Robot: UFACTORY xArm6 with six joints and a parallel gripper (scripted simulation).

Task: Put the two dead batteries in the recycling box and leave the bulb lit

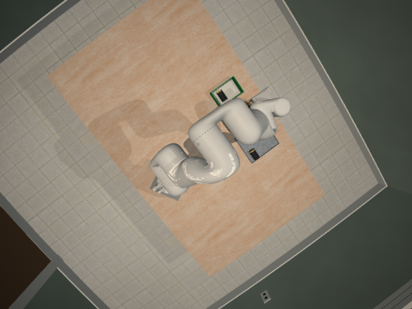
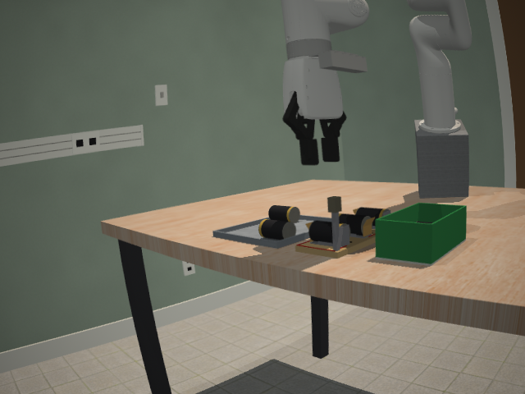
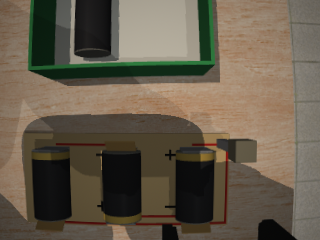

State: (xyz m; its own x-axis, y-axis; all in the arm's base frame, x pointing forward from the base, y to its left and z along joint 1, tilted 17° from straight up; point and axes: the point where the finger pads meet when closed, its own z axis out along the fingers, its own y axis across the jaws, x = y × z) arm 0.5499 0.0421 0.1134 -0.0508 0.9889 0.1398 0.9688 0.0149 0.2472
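Now: hand 16 cm to the right of the green recycling box, 14 cm above it and 7 cm past it. From my hand the other things lie so: grey tray 17 cm to the right, 15 cm below, 5 cm behind.
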